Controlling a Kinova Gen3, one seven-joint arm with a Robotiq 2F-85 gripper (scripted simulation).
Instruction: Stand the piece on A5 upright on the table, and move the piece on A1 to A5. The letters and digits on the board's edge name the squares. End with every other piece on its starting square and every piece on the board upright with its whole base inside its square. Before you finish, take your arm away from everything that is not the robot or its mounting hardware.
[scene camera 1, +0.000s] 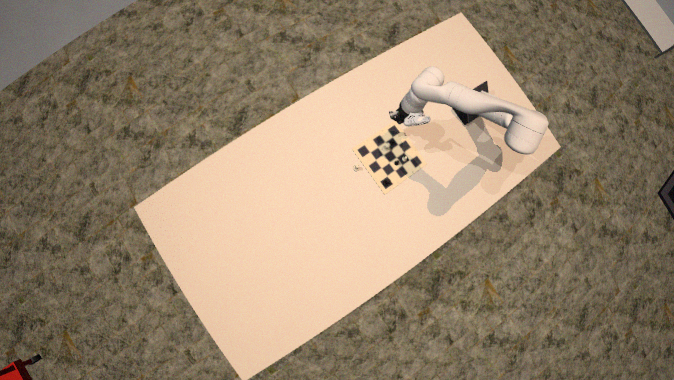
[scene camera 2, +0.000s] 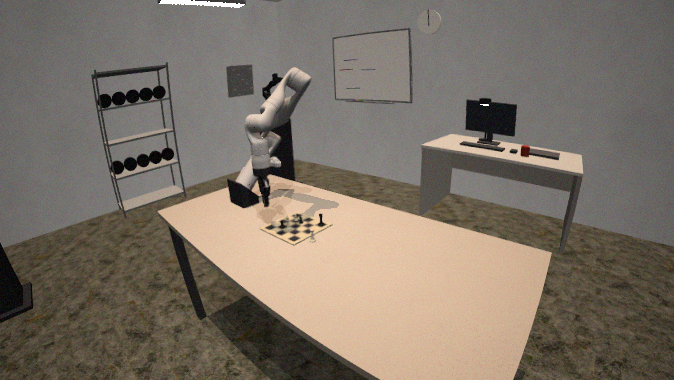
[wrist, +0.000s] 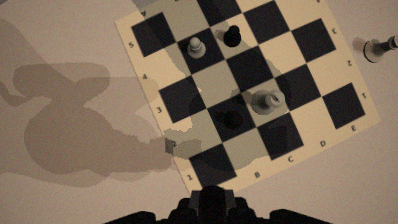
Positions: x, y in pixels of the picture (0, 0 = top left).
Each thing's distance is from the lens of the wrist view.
my gripper (wrist: 212, 205): 17 cm
chessboard (wrist: 306, 57): 30 cm
